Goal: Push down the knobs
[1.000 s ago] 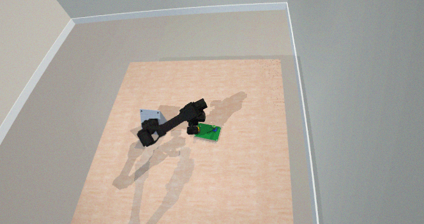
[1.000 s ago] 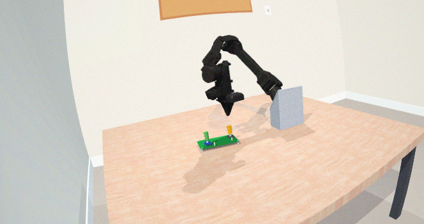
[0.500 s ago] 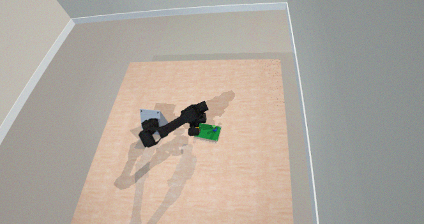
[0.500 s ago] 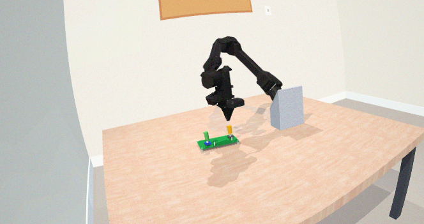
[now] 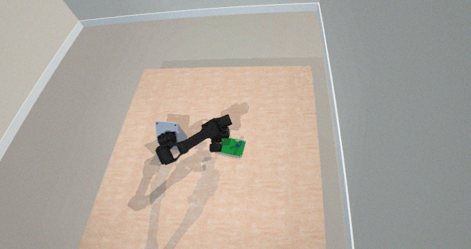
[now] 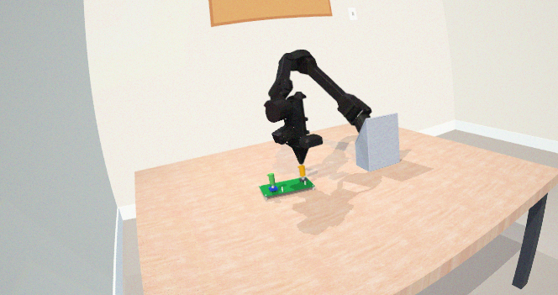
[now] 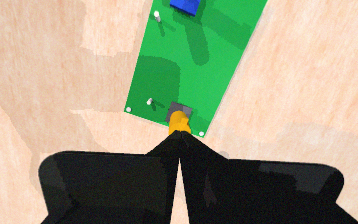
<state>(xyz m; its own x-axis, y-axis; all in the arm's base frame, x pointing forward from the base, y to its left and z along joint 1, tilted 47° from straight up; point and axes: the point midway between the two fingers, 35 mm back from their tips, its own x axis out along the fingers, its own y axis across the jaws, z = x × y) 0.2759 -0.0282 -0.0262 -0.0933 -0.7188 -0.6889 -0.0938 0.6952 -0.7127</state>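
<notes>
My gripper tip is now 11 cm short of the green knob, 2 cm above it and 1 cm to the right of it.
</notes>
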